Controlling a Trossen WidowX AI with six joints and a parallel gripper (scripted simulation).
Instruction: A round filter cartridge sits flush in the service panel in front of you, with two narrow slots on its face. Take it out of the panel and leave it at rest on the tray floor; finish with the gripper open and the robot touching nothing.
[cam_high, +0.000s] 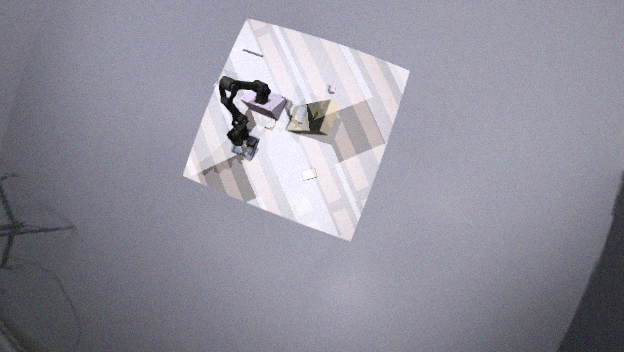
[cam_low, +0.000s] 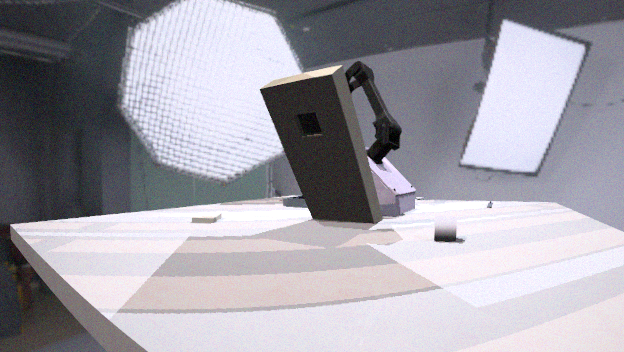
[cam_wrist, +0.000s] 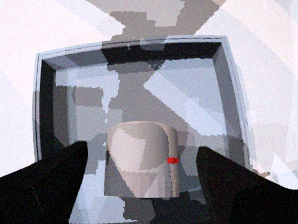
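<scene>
The round white filter cartridge is 1 cm to the left of my gripper tip and 1 cm below it. Also, from my gripper tip: small flat block (48 cm ahead, 4 cm below, 3 cm to the right); then grey-blue tray (4 cm below); then beige panel (37 cm ahead, 28 cm to the left, 13 cm above).
</scene>
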